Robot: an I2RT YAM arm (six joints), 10 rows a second.
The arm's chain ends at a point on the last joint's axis. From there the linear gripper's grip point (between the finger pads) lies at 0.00 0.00 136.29 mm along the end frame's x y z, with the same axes.
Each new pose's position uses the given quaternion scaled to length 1; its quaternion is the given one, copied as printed.
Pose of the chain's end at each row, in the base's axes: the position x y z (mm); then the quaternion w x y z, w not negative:
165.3 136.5 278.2 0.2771 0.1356 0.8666 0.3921
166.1 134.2 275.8 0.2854 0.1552 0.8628 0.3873
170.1 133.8 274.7 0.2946 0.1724 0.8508 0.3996
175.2 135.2 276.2 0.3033 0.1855 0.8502 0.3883
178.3 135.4 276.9 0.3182 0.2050 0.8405 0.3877
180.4 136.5 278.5 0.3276 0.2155 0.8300 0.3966
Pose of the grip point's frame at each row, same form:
245.3 218.9 204.8 0.2771 0.1356 0.8666 0.3921
249.6 213.2 202.6 0.2854 0.1552 0.8628 0.3873
257.2 212.6 205.6 0.2946 0.1724 0.8508 0.3996
265.1 209.9 206.1 0.3033 0.1855 0.8502 0.3883
272.9 206.4 209.2 0.3182 0.2050 0.8405 0.3877
277.8 207.0 214.3 0.3276 0.2155 0.8300 0.3966

